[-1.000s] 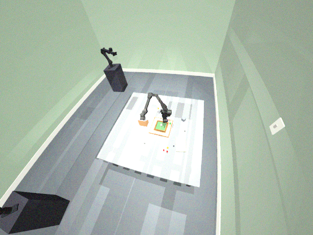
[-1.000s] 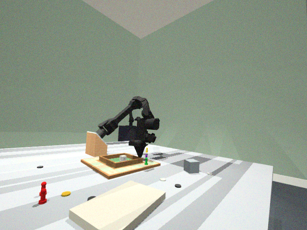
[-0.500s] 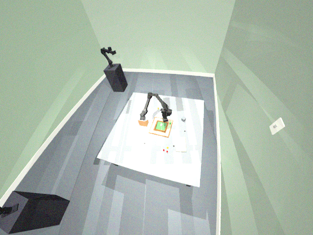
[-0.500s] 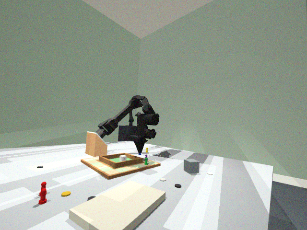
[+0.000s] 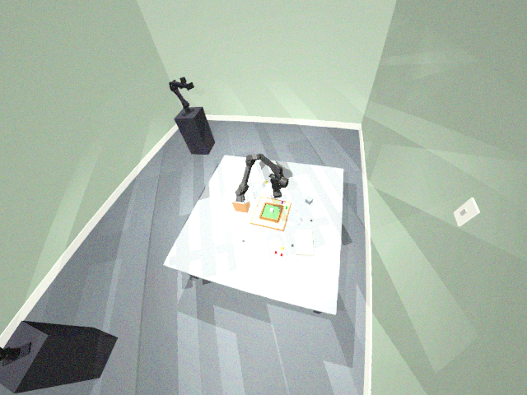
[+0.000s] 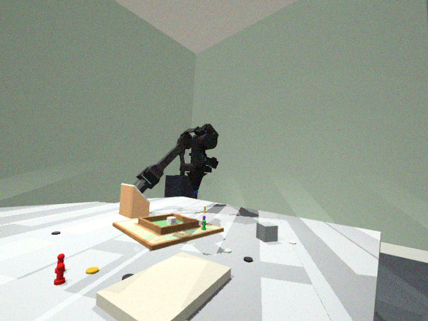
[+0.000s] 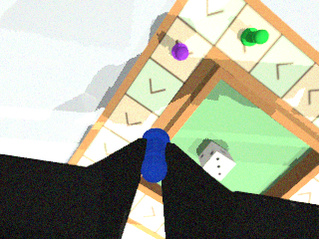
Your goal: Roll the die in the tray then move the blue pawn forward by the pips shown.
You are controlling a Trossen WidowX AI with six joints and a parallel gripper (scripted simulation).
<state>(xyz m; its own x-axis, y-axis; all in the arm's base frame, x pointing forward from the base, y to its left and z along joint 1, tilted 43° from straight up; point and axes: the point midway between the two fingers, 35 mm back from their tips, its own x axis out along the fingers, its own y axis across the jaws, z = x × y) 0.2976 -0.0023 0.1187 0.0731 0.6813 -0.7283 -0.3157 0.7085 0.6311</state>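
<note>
The purple pawn is 50 mm ahead of my gripper tip and 110 mm below it. From my gripper tip the other things lie so: blue pawn 10 mm above; then white die 30 mm behind, 90 mm to the right, 110 mm below; then green pawn 90 mm ahead, 50 mm to the right, 110 mm below.
</note>
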